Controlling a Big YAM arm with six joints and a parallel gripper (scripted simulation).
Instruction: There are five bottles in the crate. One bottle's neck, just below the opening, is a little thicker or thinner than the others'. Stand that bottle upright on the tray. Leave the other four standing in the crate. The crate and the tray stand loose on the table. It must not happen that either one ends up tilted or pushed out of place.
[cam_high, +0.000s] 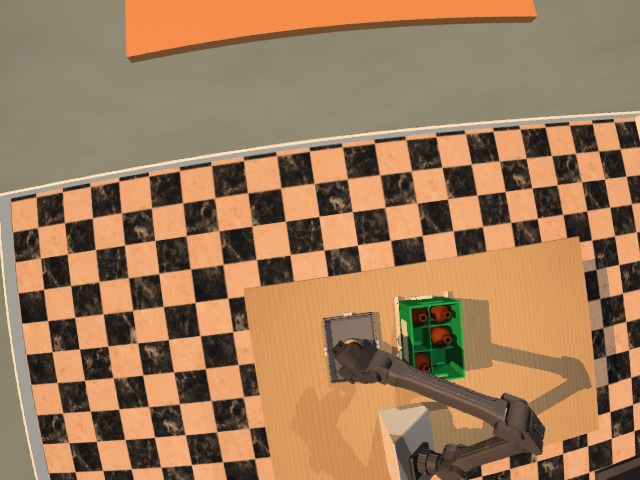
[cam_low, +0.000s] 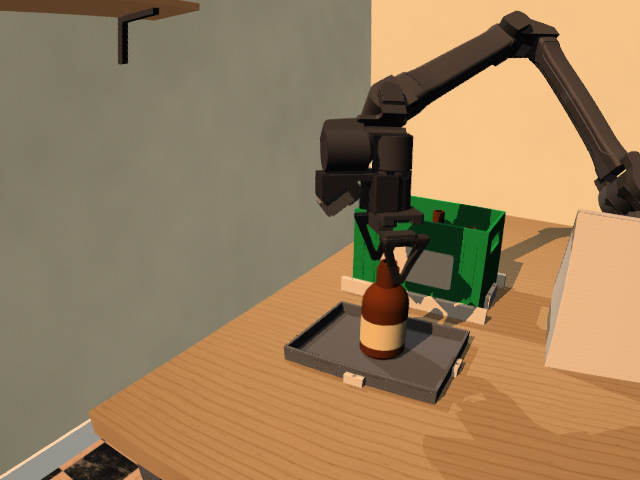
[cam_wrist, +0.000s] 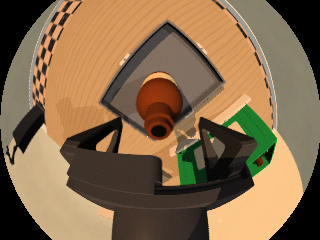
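My gripper is now 140 mm above the dark grey tray. Also, from my hand: green crate: 10 mm behind, 280 mm to the right, 70 mm below.
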